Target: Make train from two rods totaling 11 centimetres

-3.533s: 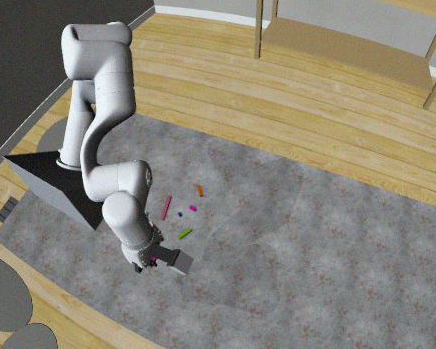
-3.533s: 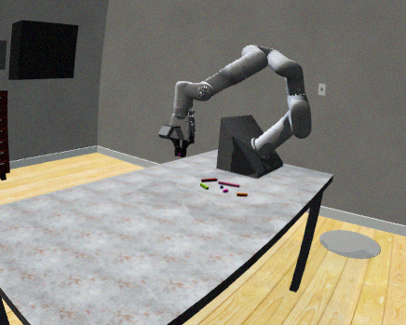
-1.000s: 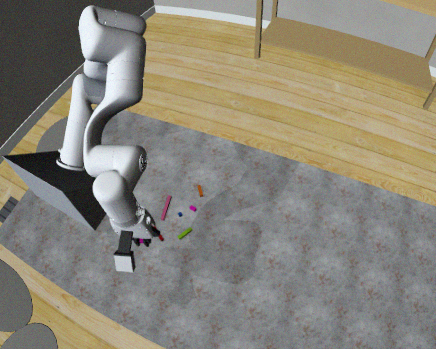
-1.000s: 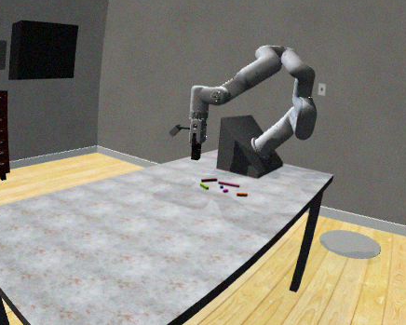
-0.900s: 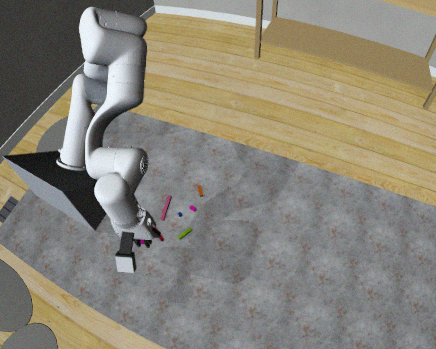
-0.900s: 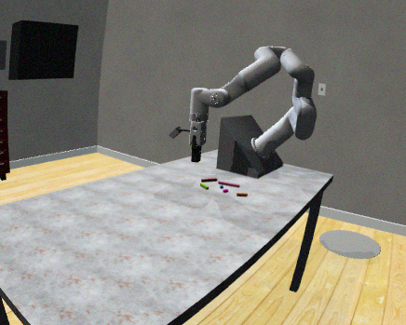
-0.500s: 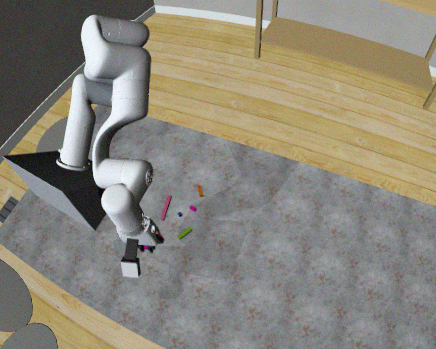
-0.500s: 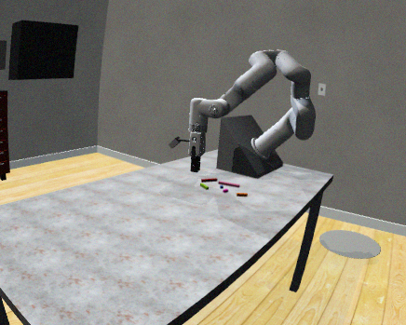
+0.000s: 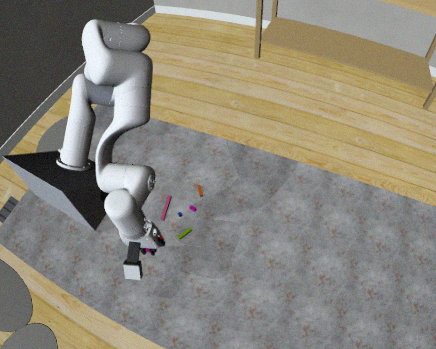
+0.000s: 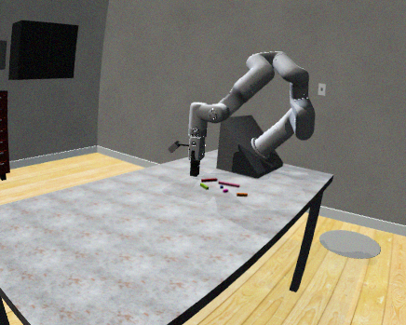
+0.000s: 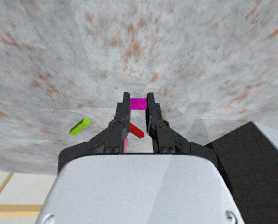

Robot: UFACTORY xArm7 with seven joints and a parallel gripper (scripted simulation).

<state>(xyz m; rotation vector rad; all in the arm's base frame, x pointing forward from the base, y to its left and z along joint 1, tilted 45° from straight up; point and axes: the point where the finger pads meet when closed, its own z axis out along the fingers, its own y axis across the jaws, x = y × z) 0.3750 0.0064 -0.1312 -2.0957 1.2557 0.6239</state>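
My hand is 150 mm to the right of the pink rod, 40 mm past it and 30 mm above it. The rest, counted from my hand: red rod: 70 mm to the left, 30 mm below, 20 mm behind; blue rod: 150 mm to the left, 30 mm below, 10 mm ahead; lime rod: 110 mm to the left, 60 mm ahead, 30 mm below.
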